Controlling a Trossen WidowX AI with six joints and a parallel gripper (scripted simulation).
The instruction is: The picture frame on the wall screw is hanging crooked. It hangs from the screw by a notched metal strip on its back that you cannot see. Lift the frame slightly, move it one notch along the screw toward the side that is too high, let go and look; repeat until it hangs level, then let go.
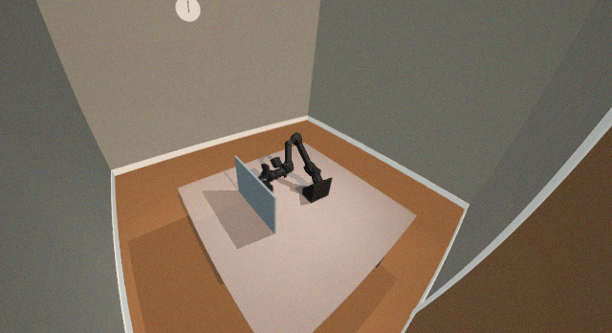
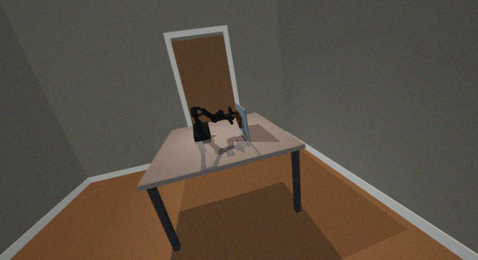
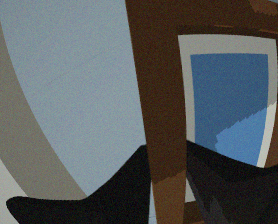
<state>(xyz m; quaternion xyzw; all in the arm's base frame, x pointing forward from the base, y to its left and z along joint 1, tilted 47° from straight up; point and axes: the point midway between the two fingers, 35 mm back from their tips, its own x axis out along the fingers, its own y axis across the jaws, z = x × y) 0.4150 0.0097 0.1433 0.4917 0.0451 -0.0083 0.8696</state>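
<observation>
Now: gripper tip 50 mm above the picture frame and 10 mm to the right of it. Also, from my gripper tip: wall panel (70 mm below, 10 mm to the left, 10 mm ahead).
</observation>
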